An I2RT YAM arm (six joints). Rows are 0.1 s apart.
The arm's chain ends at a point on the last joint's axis. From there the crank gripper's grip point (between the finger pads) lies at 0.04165 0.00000 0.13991 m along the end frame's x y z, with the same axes.
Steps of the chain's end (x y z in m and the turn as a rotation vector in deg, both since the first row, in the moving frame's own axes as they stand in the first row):
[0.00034 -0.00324 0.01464 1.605 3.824 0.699]
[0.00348 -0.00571 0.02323 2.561 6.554 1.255]
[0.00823 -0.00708 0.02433 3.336 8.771 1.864]
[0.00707 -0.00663 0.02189 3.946 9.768 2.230]
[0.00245 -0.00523 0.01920 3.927 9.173 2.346]
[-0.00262 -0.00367 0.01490 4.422 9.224 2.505]
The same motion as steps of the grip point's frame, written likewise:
[0.00960 -0.00655 0.01150 1.605 3.824 0.699]
[0.01923 -0.01076 0.01744 2.561 6.554 1.255]
[0.02917 -0.01331 0.01615 3.336 8.771 1.864]
[0.03033 -0.01389 0.01253 3.946 9.768 2.230]
[0.02436 -0.01239 0.01051 3.927 9.173 2.346]
[0.01943 -0.01185 0.00608 4.422 9.224 2.505]

